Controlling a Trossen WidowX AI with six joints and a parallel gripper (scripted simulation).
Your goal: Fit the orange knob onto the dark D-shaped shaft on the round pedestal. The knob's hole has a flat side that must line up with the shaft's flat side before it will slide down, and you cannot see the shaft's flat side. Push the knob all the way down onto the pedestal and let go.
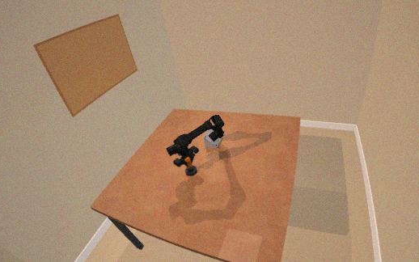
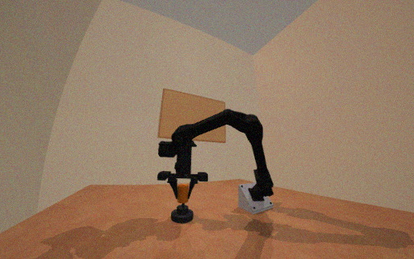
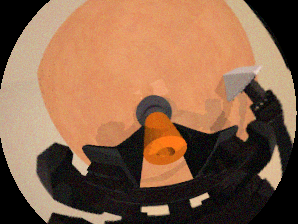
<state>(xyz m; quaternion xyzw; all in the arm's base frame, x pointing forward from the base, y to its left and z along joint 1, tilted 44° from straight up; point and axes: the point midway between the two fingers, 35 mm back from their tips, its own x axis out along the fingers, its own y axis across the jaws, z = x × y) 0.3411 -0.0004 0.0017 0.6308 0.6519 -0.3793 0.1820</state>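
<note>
Now: gripper tip 20 mm below the orange knob. Also, from my gripper tip: round dark pedestal: 40 mm below.
</note>
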